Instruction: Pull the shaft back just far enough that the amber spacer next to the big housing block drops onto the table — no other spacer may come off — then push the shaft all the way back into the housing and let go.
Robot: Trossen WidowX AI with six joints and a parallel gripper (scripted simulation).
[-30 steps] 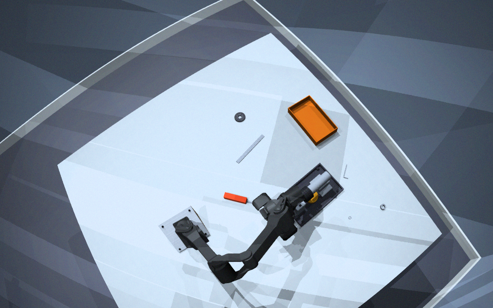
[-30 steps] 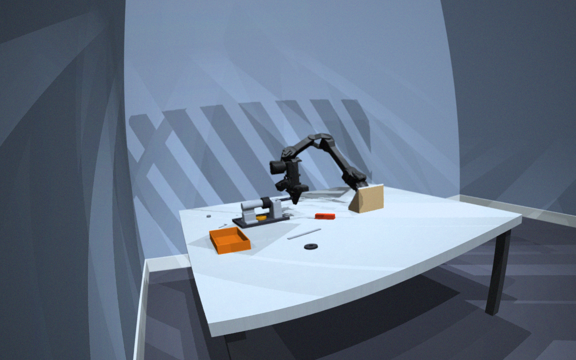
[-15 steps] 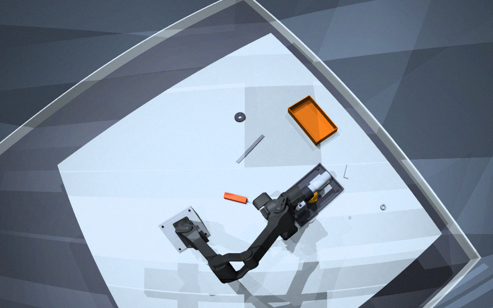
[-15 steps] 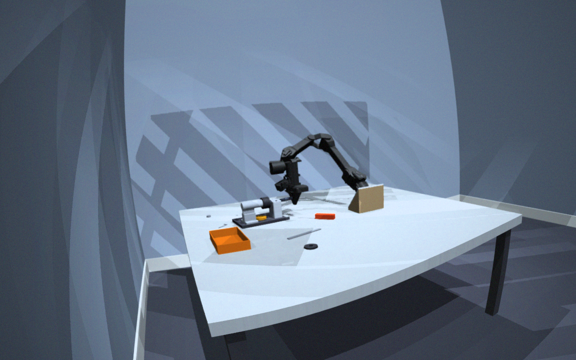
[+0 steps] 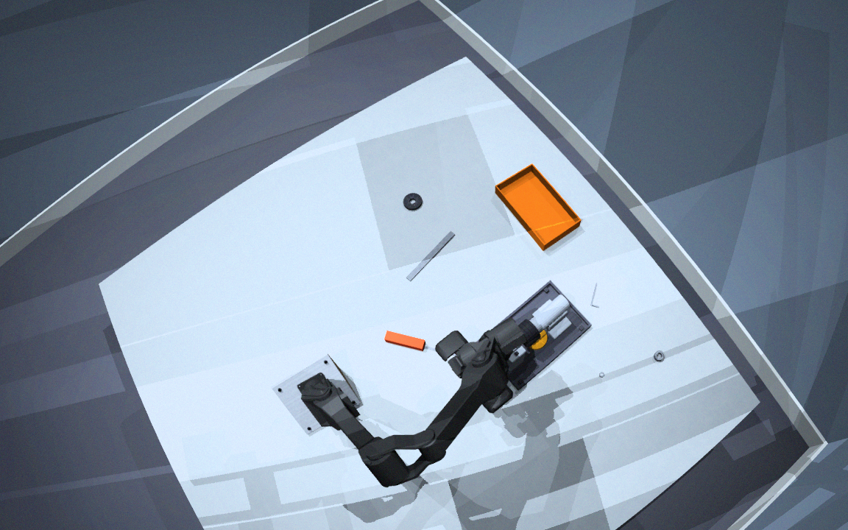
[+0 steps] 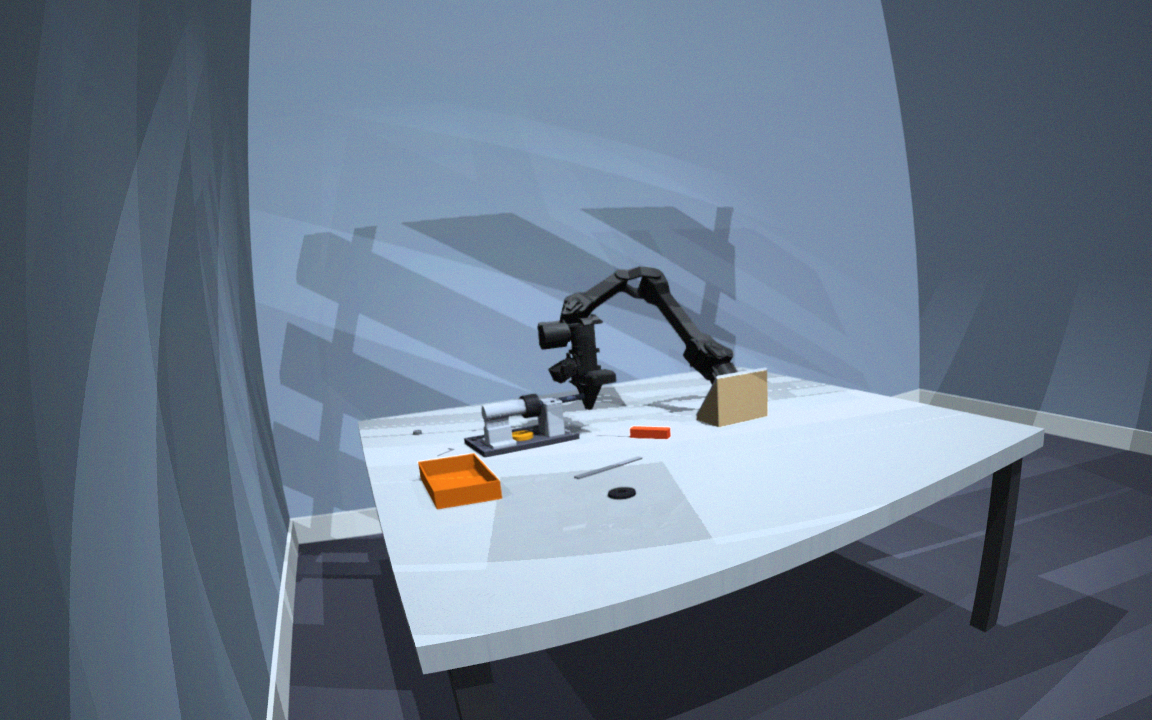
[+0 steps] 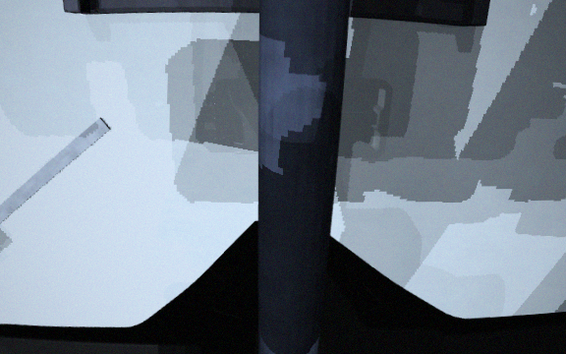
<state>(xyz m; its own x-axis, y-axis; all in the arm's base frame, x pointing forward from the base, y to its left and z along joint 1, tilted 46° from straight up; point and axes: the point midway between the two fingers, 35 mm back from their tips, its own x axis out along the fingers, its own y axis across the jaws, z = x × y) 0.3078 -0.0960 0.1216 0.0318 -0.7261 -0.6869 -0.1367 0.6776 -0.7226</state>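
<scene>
The dark shaft is 80 mm ahead of my gripper tip, 30 mm above it and 10 mm to the left of it. Also, from my gripper tip: allen key: 350 mm ahead, 40 mm below, 20 mm to the left; amber spacer: 170 mm ahead, 30 mm below, 20 mm to the left; grey strip: 330 mm to the left, 80 mm ahead, 40 mm below.
</scene>
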